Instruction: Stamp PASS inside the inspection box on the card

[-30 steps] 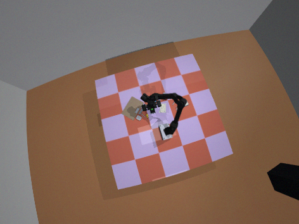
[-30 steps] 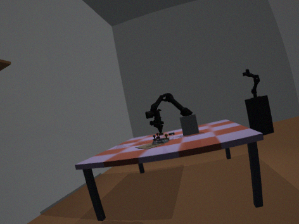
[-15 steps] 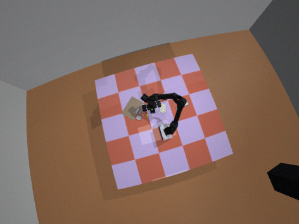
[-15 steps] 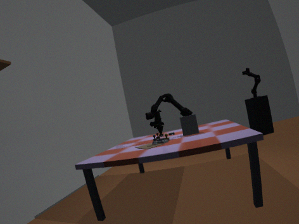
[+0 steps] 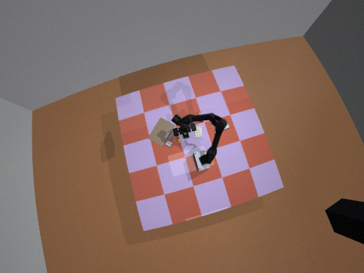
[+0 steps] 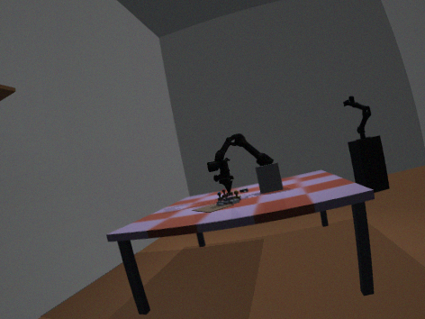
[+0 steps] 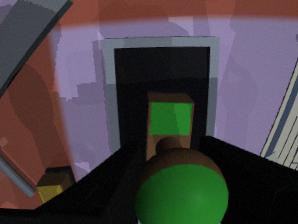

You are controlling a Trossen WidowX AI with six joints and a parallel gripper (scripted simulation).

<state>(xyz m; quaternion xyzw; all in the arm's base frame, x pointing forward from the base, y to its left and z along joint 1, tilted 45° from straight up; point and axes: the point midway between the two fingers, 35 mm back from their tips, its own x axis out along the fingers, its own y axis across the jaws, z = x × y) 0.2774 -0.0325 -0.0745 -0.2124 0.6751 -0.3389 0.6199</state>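
My gripper tip is now 5 cm above the dark ink pad. Round my gripper tip: yellow-topped stamp (5 cm behind, 8 cm to the left, 3 cm below); green-topped stamp (right at my gripper tip); blue-topped stamp (7 cm ahead, 6 cm to the right, 3 cm below).
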